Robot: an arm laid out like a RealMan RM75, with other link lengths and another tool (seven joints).
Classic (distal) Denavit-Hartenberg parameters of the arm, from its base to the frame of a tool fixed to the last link. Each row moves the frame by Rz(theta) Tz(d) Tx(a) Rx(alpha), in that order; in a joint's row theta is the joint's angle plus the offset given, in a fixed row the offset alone. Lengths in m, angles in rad.
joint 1: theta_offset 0  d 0.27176  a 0  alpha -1.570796
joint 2: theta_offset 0  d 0  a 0  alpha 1.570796
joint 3: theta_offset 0  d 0.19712  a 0  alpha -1.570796
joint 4: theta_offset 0  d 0  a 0  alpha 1.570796
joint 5: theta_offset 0  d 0.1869  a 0  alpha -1.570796
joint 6: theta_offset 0  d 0  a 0  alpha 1.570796
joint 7: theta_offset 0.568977  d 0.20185  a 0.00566  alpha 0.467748
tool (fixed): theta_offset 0  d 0.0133  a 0  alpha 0
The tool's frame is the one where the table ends.
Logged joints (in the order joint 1, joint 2, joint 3, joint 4, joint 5, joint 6, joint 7), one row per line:
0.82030 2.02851 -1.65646 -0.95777 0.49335 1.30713 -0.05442
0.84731 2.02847 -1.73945 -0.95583 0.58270 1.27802 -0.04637
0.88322 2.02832 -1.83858 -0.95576 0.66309 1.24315 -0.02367
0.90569 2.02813 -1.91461 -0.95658 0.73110 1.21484 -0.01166
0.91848 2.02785 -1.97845 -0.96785 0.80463 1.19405 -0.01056
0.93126 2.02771 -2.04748 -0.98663 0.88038 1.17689 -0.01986
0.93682 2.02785 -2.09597 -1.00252 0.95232 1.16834 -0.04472
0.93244 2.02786 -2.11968 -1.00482 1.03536 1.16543 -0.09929
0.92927 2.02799 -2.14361 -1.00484 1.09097 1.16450 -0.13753
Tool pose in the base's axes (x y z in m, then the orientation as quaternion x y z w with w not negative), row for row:
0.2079 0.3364 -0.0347 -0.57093 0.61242 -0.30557 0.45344
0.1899 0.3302 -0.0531 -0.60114 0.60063 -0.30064 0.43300
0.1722 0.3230 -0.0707 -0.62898 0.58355 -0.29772 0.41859
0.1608 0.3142 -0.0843 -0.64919 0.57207 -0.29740 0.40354
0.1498 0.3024 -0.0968 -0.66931 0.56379 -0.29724 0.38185
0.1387 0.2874 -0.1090 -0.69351 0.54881 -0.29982 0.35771
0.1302 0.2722 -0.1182 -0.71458 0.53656 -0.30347 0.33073
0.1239 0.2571 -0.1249 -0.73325 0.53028 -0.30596 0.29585
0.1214 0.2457 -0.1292 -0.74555 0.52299 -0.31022 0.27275
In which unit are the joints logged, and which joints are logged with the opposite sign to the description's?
The joints are logged in radians. Opposite sign: none.
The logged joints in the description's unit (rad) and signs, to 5 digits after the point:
0.82030 2.02851 -1.65646 -0.95777 0.49335 1.30713 -0.05442
0.84731 2.02847 -1.73945 -0.95583 0.58270 1.27802 -0.04637
0.88322 2.02832 -1.83858 -0.95576 0.66309 1.24315 -0.02367
0.90569 2.02813 -1.91461 -0.95658 0.73110 1.21484 -0.01166
0.91848 2.02785 -1.97845 -0.96785 0.80463 1.19405 -0.01056
0.93126 2.02771 -2.04748 -0.98663 0.88038 1.17689 -0.01986
0.93682 2.02785 -2.09597 -1.00252 0.95232 1.16834 -0.04472
0.93244 2.02786 -2.11968 -1.00482 1.03536 1.16543 -0.09929
0.92927 2.02799 -2.14361 -1.00484 1.09097 1.16450 -0.13753

